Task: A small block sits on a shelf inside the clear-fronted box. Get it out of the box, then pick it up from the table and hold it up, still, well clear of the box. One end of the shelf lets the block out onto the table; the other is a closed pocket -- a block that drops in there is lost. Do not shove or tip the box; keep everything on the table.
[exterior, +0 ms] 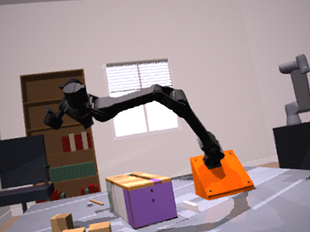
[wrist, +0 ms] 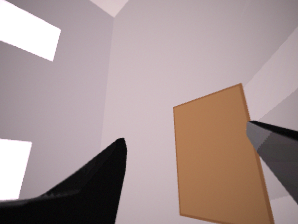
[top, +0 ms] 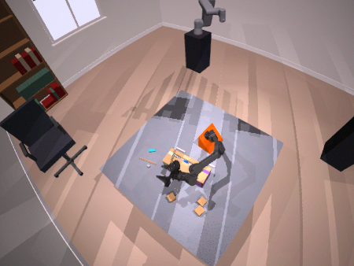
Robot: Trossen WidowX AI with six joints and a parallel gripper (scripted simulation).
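My gripper tip is now 410 mm above the box, 290 mm past it and 10 mm to the left of it. The rest, counted from my gripper tip: thin wooden stick: 470 mm below, 340 mm to the right, 90 mm behind.
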